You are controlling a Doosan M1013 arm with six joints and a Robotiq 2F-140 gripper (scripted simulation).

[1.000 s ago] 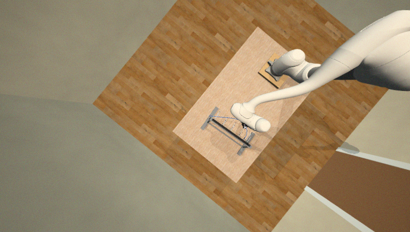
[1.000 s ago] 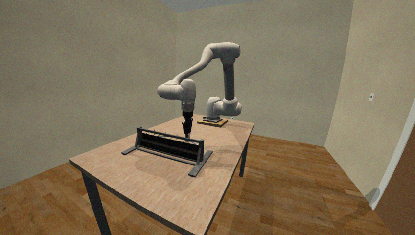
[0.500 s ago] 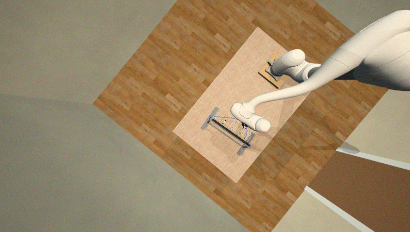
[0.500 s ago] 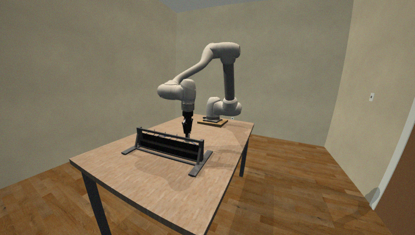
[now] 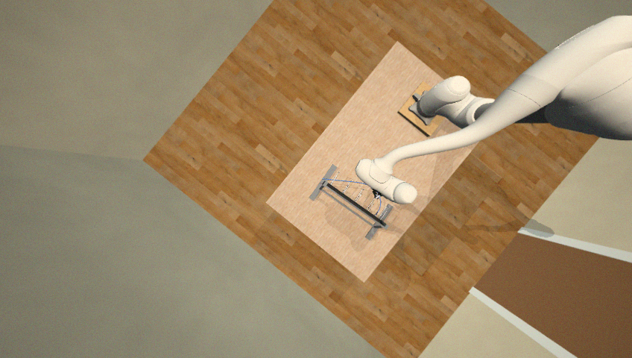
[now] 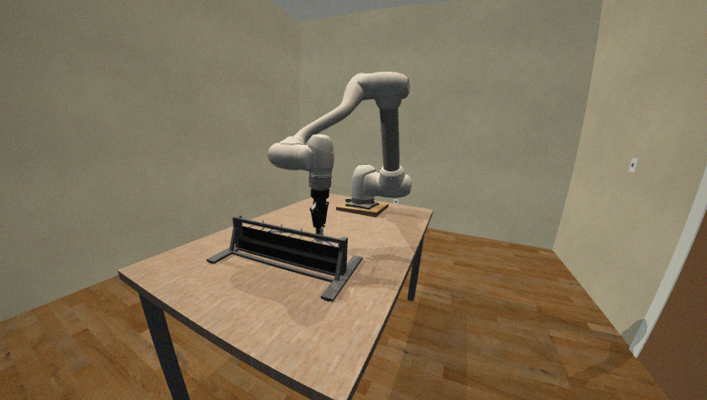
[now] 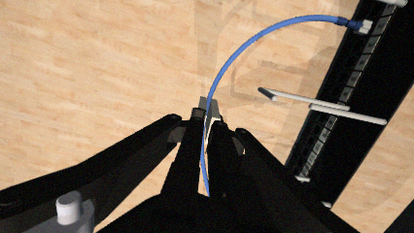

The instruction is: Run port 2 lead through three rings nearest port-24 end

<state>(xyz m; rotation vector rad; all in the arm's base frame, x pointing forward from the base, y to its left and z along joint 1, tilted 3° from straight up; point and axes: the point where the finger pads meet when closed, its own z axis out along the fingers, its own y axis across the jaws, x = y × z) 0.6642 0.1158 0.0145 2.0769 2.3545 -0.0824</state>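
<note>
Now: hand 17 cm short of the rack, 3 cm to the left of it and 1 cm below it.
</note>
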